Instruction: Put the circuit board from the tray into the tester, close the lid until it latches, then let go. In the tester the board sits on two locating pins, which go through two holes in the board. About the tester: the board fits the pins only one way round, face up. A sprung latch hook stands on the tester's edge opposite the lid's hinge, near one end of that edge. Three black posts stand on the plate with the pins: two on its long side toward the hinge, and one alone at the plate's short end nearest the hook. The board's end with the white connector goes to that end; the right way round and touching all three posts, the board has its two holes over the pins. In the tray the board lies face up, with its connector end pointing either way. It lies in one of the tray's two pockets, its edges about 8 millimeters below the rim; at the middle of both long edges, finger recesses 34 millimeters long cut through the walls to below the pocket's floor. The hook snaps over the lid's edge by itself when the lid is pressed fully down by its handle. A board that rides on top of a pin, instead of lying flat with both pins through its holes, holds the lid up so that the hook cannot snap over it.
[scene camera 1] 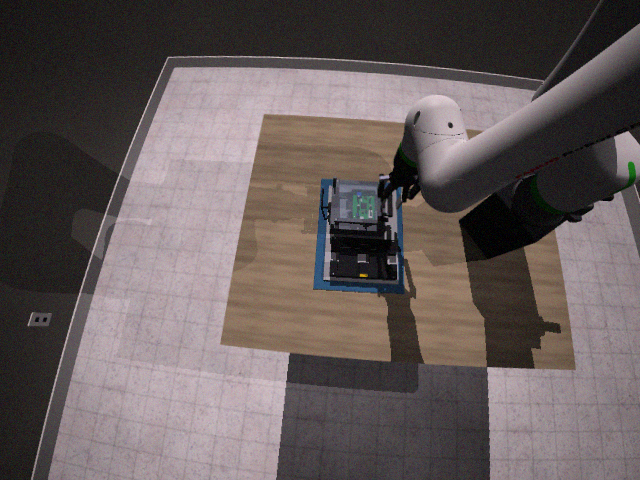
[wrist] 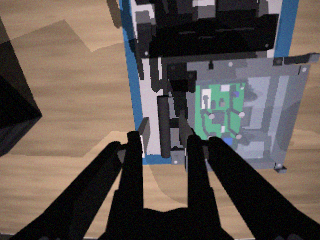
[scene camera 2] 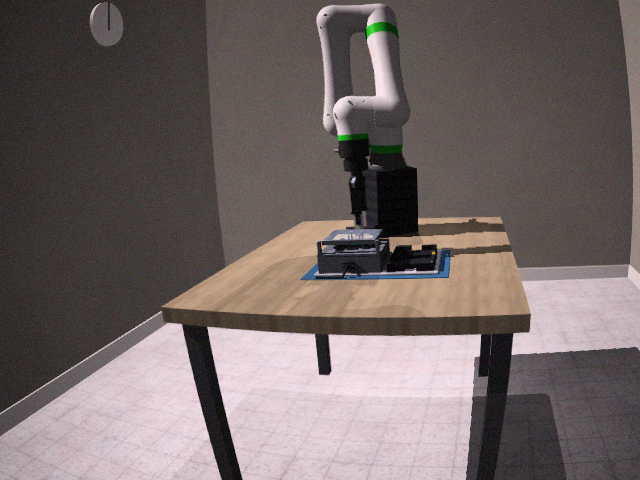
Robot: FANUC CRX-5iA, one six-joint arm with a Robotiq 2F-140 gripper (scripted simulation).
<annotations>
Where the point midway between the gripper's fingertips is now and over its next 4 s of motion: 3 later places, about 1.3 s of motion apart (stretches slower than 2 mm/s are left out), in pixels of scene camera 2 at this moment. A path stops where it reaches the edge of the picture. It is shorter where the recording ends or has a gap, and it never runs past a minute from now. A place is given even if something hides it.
My gripper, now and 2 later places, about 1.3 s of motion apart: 361, 233; 359, 213; 358, 194
</annotations>
